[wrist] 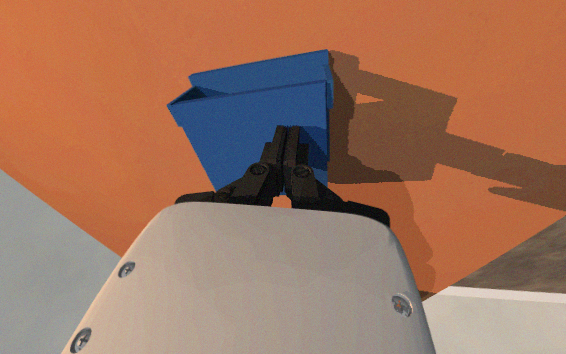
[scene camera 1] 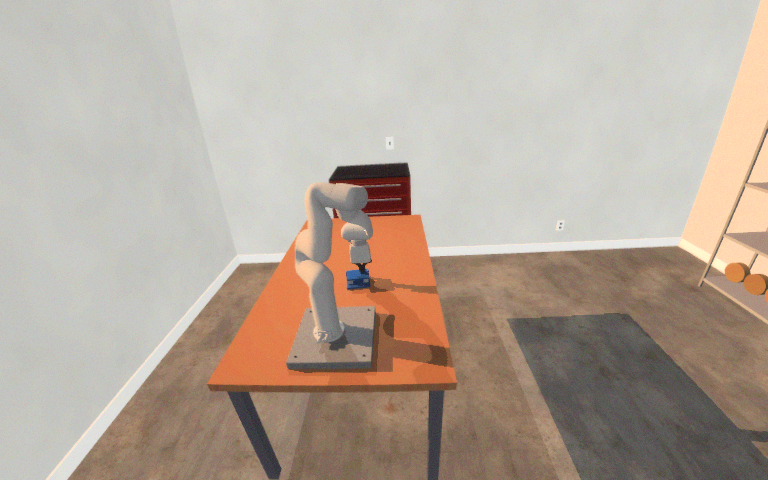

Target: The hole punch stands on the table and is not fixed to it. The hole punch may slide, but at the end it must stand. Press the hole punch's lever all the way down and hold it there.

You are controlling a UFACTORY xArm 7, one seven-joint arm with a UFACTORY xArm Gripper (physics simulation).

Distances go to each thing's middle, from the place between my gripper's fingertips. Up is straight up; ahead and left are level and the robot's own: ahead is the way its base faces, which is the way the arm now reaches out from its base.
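With the blue lever (wrist: 228,132) in sight, I find my gripper 10 mm above it, 20 mm to the right of it and 20 mm past it. The blue hole punch (wrist: 310,66) is 30 mm below my hand, and it is also 10 mm behind my hand and 30 mm to the left of it.
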